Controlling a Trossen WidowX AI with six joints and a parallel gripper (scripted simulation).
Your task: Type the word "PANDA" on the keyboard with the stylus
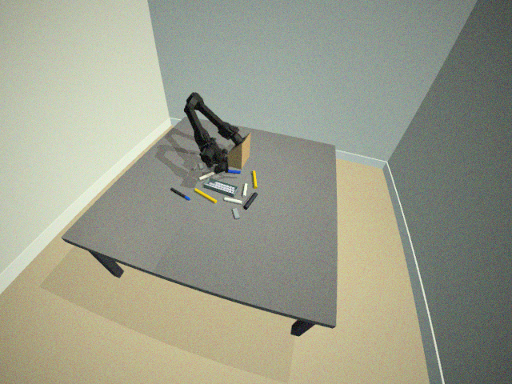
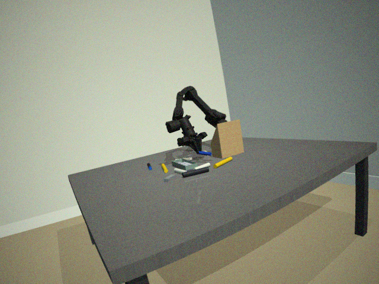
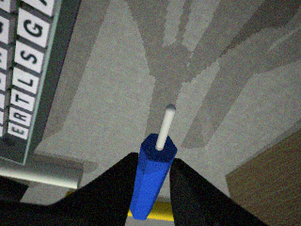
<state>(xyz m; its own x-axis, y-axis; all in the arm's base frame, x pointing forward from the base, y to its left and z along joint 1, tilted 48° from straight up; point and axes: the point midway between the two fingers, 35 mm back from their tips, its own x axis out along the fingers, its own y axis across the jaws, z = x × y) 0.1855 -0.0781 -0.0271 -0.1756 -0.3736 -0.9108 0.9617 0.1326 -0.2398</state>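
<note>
Now: gripper tip 30 mm to the left of the stylus tip and 10 mm short of it. The rest, counted from my gripper tip: grey block 260 mm ahead, 130 mm to the left, 50 mm below; black cylinder 180 mm to the left, 150 mm ahead, 40 mm below; blue stylus right at my gripper tip.
</note>
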